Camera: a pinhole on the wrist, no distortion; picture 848 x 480 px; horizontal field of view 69.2 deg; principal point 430.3 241.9 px. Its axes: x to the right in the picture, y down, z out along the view. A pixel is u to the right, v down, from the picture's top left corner.
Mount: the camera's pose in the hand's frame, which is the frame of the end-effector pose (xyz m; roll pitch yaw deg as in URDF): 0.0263 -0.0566 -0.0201 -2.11 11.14 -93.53
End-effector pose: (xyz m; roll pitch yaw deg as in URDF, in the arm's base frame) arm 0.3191 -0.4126 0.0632 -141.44 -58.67 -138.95
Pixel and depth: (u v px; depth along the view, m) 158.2 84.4 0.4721
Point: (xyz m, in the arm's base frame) 0.2433 -0.8167 -0.2152
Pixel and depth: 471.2 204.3 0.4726
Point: 0.4377 -0.8561 -0.0511
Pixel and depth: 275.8 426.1 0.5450
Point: 0.2202 -0.9797 0.0383
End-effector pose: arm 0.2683 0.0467 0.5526 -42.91 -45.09 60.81
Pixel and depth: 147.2 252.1 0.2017
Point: 0.1186 0.0439 0.6847
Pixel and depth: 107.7 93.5 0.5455
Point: -0.2947 0.0285 0.7373
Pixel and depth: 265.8 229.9 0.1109
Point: 0.2180 0.0148 0.6453
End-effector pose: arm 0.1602 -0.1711 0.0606 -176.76 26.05 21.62
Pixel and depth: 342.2 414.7 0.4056
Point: 0.0944 -0.0825 -0.3476
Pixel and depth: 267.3 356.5 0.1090
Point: 0.1461 -0.1167 -0.0414
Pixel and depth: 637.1 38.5 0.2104
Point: -0.0063 -0.0512 -0.0696
